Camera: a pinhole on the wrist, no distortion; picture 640 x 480 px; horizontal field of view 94.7 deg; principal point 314.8 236.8 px. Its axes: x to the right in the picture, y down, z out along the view. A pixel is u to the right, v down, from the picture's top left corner.
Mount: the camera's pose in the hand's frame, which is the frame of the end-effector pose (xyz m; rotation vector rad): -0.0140 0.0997 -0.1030 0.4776 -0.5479 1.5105
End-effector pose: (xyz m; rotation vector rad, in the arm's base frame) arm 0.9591 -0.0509 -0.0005 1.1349 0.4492 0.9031
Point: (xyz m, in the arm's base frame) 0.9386 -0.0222 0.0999
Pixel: 560.1 87.8
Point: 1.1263 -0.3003 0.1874
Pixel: 514.0 274.1
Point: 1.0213 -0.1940 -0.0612
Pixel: 283.8 299.4
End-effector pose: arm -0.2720 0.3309 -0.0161 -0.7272 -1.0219 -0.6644
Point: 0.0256 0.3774 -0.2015
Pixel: behind the camera
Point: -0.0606 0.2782 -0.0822
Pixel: behind the camera
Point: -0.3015 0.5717 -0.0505
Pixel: 585.8 306.3
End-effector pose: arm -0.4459 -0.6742 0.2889 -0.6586 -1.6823 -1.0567
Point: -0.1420 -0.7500 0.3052
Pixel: behind the camera
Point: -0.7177 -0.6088 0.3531
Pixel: 277.9 95.8
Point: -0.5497 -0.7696 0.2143
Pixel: 101.4 246.9
